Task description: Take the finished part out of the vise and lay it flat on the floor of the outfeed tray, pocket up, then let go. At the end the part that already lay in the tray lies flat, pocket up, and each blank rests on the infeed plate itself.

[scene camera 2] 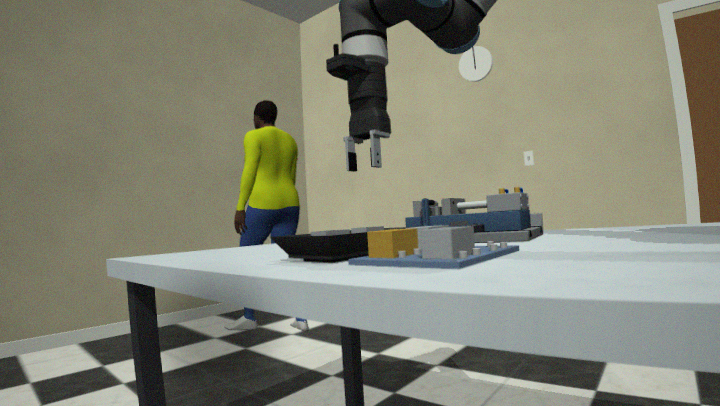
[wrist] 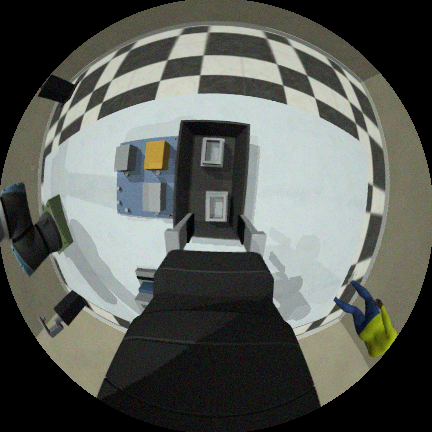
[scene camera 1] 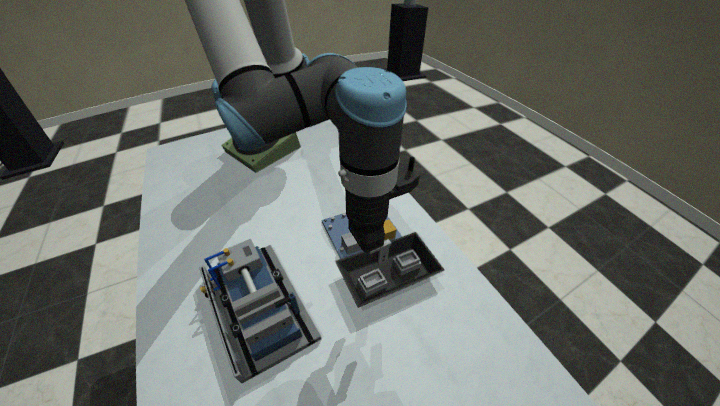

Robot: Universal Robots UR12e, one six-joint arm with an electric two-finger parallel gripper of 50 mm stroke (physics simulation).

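Where they show: gripper, fingertip midpoint: (scene camera 2: 364, 169) (wrist: 215, 222) (scene camera 1: 375, 251); arm's base at its link origin: (wrist: 51, 230).
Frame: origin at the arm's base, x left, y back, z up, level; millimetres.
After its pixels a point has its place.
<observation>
My gripper (scene camera 2: 364, 167) @[x 143, y -733, z 96 mm] (wrist: 215, 222) @[x 143, y -733, z 96 mm] is open and empty, high above the outfeed tray (scene camera 1: 398, 285) @[x 204, y -760, z -46 mm] (scene camera 2: 322, 245) @[x 310, y -671, z -29 mm] (wrist: 185, 170) @[x 211, y -665, z -34 mm]. Two light grey parts lie flat in the tray, pockets up and apart: one (scene camera 1: 372, 280) @[x 144, y -732, z -24 mm] (wrist: 216, 206) @[x 143, y -734, z -24 mm] nearer the vise, the other (scene camera 1: 407, 261) @[x 251, y -718, z -24 mm] (wrist: 213, 152) @[x 250, y -719, z -24 mm] toward the far end. The vise (scene camera 1: 257, 302) @[x -123, y -712, z 27 mm] (scene camera 2: 453, 220) @[x -72, y -677, z -10 mm] shows no part between its jaws. On the blue infeed plate (scene camera 1: 332, 233) @[x 114, y -532, z -49 mm] (wrist: 132, 190) @[x 164, y -526, z -49 mm] sit an orange blank (scene camera 1: 389, 229) @[x 255, y -611, z -14 mm] (scene camera 2: 388, 243) @[x 273, y -583, z -30 mm] (wrist: 156, 155) @[x 240, y -605, z -13 mm], a grey blank (scene camera 1: 350, 243) @[x 136, y -613, z -13 mm] (wrist: 153, 196) @[x 156, y -605, z -13 mm] and another grey blank (wrist: 124, 158) @[x 240, y -521, z -13 mm]. The arm partly hides the plate in scene camera 1.
The infeed plate stands right beside the tray's long side, with small pegs around the blanks. The vise stands on the table beyond the tray's near end. A person in a yellow top (scene camera 2: 272, 166) (wrist: 377, 332) stands beyond the table.
</observation>
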